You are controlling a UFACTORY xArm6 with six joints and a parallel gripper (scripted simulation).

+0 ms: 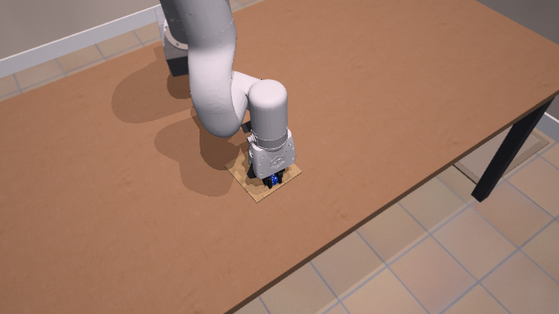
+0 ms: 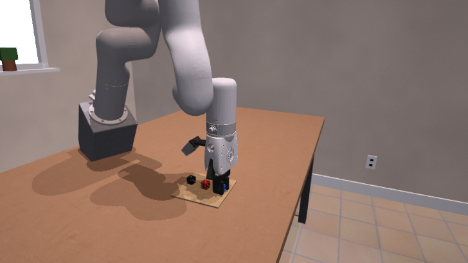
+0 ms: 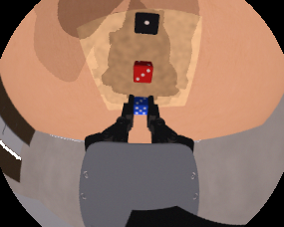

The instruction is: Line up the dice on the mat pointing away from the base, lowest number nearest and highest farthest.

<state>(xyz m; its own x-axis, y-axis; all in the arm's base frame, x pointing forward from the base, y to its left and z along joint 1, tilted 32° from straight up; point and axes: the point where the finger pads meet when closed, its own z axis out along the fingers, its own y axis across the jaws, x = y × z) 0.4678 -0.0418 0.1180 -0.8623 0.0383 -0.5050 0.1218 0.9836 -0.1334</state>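
The blue die lies 1 cm below my hand. The rest, counted from my hand: red die 5 cm behind, 1 cm to the left, 2 cm below; black die 10 cm behind, 1 cm to the left, 2 cm below; tan mat 5 cm behind, 1 cm to the left, 3 cm below.
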